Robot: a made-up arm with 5 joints. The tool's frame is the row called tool. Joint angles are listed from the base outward. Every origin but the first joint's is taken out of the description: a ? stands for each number. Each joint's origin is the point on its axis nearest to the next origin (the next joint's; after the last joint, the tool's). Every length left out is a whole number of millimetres.
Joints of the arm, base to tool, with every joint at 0 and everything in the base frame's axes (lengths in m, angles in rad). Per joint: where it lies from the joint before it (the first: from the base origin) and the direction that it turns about. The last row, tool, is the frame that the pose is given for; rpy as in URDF.
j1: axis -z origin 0.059 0 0.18
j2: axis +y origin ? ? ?
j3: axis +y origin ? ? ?
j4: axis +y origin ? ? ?
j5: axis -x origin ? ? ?
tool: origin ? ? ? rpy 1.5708 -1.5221 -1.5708
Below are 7 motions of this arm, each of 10 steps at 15 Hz.
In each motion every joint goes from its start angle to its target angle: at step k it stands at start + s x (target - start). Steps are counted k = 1, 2, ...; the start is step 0. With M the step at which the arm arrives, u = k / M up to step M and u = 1 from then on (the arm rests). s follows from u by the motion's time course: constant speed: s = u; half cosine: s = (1 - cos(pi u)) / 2; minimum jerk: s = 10 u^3 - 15 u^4 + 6 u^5.
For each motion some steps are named. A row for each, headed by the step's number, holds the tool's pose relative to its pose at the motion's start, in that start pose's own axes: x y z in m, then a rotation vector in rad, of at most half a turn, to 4 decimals.
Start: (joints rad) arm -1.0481 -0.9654 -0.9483 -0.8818 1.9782
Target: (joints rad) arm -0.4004 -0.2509 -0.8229 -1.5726 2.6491
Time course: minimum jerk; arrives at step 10
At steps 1, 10:
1: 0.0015 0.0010 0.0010 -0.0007 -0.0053 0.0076
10: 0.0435 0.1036 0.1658 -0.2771 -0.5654 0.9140

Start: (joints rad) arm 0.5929 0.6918 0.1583 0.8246 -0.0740
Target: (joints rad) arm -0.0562 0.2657 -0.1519 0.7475 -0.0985
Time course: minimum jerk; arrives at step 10
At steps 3, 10:
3: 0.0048 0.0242 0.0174 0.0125 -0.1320 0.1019
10: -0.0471 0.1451 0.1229 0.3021 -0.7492 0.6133

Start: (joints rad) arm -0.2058 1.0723 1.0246 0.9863 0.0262
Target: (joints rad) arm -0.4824 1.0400 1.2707 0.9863 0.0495
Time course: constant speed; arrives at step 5
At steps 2, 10:
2: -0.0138 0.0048 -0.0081 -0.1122 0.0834 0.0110
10: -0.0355 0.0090 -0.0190 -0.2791 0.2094 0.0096

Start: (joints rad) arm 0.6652 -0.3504 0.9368 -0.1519 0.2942
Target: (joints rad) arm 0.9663 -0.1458 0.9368 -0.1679 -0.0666
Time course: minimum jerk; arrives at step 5
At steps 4, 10:
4: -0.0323 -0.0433 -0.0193 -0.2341 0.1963 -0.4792
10: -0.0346 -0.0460 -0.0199 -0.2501 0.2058 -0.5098

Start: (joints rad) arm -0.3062 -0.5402 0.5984 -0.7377 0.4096
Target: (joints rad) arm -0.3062 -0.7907 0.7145 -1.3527 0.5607
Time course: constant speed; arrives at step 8
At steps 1, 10:
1: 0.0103 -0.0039 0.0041 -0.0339 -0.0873 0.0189
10: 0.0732 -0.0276 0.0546 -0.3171 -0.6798 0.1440

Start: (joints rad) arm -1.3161 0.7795 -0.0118 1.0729 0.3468
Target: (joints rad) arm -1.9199 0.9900 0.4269 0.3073 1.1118
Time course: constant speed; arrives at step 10
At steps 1, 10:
1: 0.0034 0.0121 -0.0079 -0.0187 -0.0058 0.1348
10: -0.0138 0.1109 -0.0771 -0.1807 -0.0084 1.3537

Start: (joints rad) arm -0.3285 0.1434 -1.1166 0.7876 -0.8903
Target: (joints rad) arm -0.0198 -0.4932 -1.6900 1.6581 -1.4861
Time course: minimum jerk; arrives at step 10
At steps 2, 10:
2: 0.0083 0.0051 0.0099 0.0060 -0.0257 -0.0310
10: 0.0407 0.0536 0.2038 0.2250 -0.3887 -0.4780

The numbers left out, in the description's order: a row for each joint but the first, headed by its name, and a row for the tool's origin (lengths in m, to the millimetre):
j2: 0.025 0.01 0
j3: 0.039 0 0.157
j4: 0.092 0 0.004
j5: 0.085 0 0
tool: 0 0 0

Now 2 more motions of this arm.
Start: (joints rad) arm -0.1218 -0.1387 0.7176 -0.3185 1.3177
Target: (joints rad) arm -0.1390 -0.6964 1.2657 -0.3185 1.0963
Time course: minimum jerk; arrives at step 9
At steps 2, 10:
2: -0.0001 0.0011 0.0068 -0.0003 -0.0014 -0.0166
10: -0.0088 0.0348 0.0807 -0.0021 -0.0191 -0.2170

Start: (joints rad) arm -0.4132 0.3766 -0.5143 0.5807 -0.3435
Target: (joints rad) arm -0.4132 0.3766 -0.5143 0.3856 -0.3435
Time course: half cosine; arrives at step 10
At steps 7, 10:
7: 0.0121 0.0050 0.0010 0.0592 -0.1431 0.0000
10: 0.0152 0.0063 0.0016 0.0746 -0.1803 0.0000

